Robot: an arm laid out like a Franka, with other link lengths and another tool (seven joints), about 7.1 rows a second.
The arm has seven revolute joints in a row. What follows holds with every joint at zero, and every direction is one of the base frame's. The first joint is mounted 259.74 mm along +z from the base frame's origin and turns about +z. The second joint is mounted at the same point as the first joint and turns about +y. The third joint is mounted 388.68 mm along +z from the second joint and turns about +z. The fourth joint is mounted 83.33 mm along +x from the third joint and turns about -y. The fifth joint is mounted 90.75 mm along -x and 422.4 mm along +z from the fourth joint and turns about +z. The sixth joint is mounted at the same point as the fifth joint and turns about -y. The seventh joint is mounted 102.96 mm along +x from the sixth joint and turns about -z. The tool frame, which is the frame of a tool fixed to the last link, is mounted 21 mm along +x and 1 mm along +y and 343.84 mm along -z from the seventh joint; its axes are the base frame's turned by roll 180, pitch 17.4 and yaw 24.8 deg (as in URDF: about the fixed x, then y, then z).
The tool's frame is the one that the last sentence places.
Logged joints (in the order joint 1, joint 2, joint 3, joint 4, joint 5, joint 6, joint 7), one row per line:
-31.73 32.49 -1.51 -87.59 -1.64 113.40 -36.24
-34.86 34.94 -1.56 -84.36 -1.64 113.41 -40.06
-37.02 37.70 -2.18 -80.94 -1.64 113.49 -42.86
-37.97 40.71 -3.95 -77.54 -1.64 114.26 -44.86
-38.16 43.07 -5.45 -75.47 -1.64 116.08 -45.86
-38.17 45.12 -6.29 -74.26 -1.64 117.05 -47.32
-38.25 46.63 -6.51 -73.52 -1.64 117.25 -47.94
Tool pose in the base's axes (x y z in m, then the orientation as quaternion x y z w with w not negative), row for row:
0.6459 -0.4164 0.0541 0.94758 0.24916 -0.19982 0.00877
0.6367 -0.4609 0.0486 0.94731 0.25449 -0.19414 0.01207
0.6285 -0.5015 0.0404 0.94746 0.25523 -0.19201 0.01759
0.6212 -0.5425 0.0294 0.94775 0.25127 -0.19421 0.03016
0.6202 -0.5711 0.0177 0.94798 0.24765 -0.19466 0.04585
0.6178 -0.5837 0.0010 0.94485 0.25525 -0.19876 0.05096
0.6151 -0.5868 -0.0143 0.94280 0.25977 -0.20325 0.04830
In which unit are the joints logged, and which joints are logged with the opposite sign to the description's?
The joints are logged in degrees. Opposite sign: none.
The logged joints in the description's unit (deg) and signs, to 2 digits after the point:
-31.73 32.49 -1.51 -87.59 -1.64 113.40 -36.24
-34.86 34.94 -1.56 -84.36 -1.64 113.41 -40.06
-37.02 37.70 -2.18 -80.94 -1.64 113.49 -42.86
-37.97 40.71 -3.95 -77.54 -1.64 114.26 -44.86
-38.16 43.07 -5.45 -75.47 -1.64 116.08 -45.86
-38.17 45.12 -6.29 -74.26 -1.64 117.05 -47.32
-38.25 46.63 -6.51 -73.52 -1.64 117.25 -47.94

